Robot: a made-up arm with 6 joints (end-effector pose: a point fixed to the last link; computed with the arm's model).
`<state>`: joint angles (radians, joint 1 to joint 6).
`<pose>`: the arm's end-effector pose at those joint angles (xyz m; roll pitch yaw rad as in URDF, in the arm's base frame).
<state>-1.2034 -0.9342 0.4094 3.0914 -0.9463 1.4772</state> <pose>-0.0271 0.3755 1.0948 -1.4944 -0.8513 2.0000</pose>
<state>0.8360 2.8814 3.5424 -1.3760 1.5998 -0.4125</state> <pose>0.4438 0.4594 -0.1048 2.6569 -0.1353 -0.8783</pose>
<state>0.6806 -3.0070 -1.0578 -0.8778 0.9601 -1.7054</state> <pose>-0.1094 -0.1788 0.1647 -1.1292 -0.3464 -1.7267</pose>
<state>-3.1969 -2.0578 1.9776 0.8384 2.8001 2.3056</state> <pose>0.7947 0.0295 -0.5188 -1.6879 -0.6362 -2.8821</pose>
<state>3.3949 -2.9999 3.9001 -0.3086 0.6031 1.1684</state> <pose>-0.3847 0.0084 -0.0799 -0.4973 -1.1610 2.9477</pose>
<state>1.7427 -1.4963 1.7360 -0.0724 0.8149 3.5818</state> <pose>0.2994 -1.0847 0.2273 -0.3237 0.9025 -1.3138</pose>
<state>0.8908 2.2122 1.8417 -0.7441 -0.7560 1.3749</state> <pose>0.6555 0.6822 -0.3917 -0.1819 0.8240 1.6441</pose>
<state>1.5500 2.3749 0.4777 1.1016 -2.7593 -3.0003</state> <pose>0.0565 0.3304 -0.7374 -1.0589 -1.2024 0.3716</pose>
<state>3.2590 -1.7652 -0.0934 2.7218 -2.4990 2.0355</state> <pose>0.6845 -0.0201 0.6350 -1.9570 1.0191 0.6022</pose>
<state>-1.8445 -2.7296 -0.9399 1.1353 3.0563 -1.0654</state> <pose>0.0769 0.4450 0.1810 2.5950 1.3724 -1.4417</pose>
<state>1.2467 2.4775 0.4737 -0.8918 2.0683 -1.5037</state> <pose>0.0853 0.0377 -0.6889 1.1638 -0.2030 0.4738</pose>
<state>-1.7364 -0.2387 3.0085 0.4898 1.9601 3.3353</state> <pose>0.0139 0.6707 0.6899 -2.5085 0.8817 -0.9824</pose>
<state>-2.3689 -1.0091 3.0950 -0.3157 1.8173 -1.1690</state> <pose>0.5229 0.6555 0.1206 0.9802 0.3327 -2.6931</pose>
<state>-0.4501 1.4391 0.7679 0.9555 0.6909 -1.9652</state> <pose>0.9251 -0.5173 0.0401 1.2557 0.1925 0.1087</pose>
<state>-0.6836 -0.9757 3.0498 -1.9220 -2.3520 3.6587</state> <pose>-0.6788 0.6017 0.2082 0.1859 -0.4001 0.1258</pose>
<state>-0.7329 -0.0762 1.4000 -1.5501 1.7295 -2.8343</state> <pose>0.0836 -0.0783 1.3322 -0.4030 0.1560 -2.3394</pose>
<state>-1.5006 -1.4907 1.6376 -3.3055 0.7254 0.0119</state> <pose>0.0293 1.1261 0.2601 0.2082 -0.7267 1.4956</pose>
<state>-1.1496 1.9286 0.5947 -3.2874 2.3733 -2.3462</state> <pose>0.3826 -0.5885 -0.4971 2.3057 -0.5677 1.8720</pose>
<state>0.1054 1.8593 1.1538 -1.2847 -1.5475 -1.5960</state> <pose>0.9015 0.0642 -0.3697 -2.3943 0.2320 1.8468</pose>
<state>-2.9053 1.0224 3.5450 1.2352 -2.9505 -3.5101</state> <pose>-0.0181 0.0328 0.7561 -1.6545 0.5453 -3.1166</pose>
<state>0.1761 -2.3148 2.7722 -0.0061 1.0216 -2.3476</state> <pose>-0.2172 -0.1501 -0.6721 2.3499 0.1746 0.1708</pose>
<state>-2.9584 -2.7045 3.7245 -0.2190 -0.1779 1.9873</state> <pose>-0.2953 0.0542 -0.2574 -1.7706 0.0279 -2.9199</pose>
